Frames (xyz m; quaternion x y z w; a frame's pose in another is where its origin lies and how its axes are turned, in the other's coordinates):
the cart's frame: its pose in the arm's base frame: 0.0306 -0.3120 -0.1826 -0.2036 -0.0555 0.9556 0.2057
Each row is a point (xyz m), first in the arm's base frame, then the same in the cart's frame.
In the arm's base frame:
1: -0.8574 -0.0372 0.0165
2: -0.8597 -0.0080 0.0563
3: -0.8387 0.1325 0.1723
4: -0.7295 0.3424 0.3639
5: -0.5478 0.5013 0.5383
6: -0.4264 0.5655 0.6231
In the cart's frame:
1: 0.7806 0.0414 0.5410
2: 0.7800 0.0081 0.5776
3: 0.7785 -0.1494 0.6715
4: 0.7046 -0.4171 0.7963
5: 0.5556 -0.6620 0.8768
6: 0.4501 -0.7815 0.9026

